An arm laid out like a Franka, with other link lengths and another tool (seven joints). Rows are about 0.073 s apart.
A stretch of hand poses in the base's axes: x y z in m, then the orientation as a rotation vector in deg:
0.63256, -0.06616, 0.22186, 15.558, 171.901, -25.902
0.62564, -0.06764, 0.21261, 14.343, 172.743, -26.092
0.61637, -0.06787, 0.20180, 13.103, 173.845, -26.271
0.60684, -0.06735, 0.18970, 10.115, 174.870, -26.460
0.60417, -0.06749, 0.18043, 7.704, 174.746, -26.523
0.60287, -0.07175, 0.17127, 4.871, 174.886, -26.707
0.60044, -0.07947, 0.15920, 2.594, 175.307, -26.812
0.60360, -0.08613, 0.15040, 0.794, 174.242, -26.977
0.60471, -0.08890, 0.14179, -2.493, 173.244, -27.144
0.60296, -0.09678, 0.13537, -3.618, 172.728, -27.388
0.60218, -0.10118, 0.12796, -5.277, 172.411, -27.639
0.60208, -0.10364, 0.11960, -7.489, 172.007, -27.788
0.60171, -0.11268, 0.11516, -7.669, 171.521, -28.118
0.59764, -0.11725, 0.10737, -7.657, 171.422, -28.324
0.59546, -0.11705, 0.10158, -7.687, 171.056, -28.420
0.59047, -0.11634, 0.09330, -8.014, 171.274, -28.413
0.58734, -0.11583, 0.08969, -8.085, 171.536, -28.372
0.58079, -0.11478, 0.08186, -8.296, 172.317, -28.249
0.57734, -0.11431, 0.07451, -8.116, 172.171, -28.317
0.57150, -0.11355, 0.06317, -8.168, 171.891, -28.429
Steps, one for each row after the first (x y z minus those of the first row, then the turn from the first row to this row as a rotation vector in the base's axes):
-0.00692, -0.00148, -0.00925, -0.013, 0.874, 0.715
-0.01619, -0.00171, -0.02006, 0.028, 2.007, 1.416
-0.02572, -0.00119, -0.03216, -0.012, 3.140, 3.241
-0.02839, -0.00133, -0.04143, -0.159, 3.149, 4.808
-0.02969, -0.00559, -0.05059, -0.345, 3.499, 6.605
-0.03212, -0.01331, -0.06266, -0.407, 4.102, 8.007
-0.02896, -0.01997, -0.07146, -0.766, 3.262, 9.292
-0.02785, -0.02274, -0.08007, -1.159, 2.666, 11.533
-0.02960, -0.03062, -0.08649, -1.444, 2.347, 12.317
-0.03038, -0.03502, -0.09390, -1.712, 2.295, 13.416
-0.03048, -0.03748, -0.10226, -1.946, 2.230, 14.891
-0.03085, -0.04652, -0.10670, -2.254, 1.857, 15.063
-0.03492, -0.05109, -0.11449, -2.403, 1.804, 15.057
-0.03710, -0.05089, -0.12028, -2.537, 1.476, 15.129
-0.04209, -0.05018, -0.12856, -2.499, 1.731, 15.305
-0.04522, -0.04967, -0.13217, -2.423, 1.984, 15.311
-0.05177, -0.04862, -0.14000, -2.199, 2.739, 15.326
-0.05522, -0.04815, -0.14735, -2.265, 2.587, 15.230
-0.06106, -0.04739, -0.15869, -2.392, 2.349, 15.302

